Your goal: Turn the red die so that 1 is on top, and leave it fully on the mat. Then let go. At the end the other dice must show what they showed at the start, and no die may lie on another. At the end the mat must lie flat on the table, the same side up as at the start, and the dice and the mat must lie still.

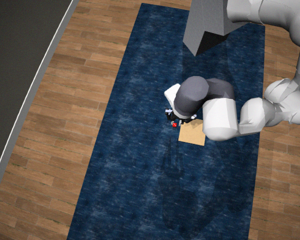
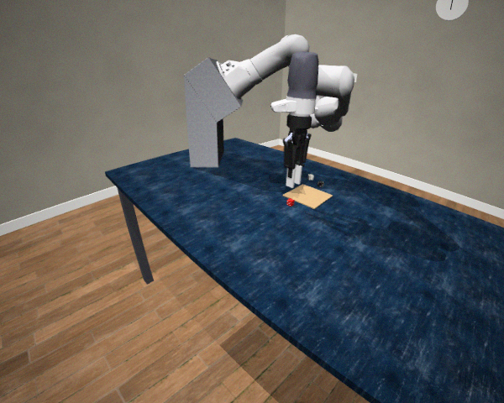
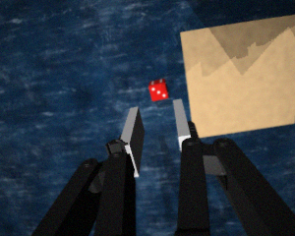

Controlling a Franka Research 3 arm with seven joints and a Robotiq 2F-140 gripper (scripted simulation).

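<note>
My hand is 10 cm above the red die. Also, from my hand: white die: 17 cm behind, 20 cm to the left, 10 cm below; then black die: 10 cm behind, 20 cm to the left, 10 cm below; then tan mat: 4 cm behind, 10 cm to the left, 11 cm below.
</note>
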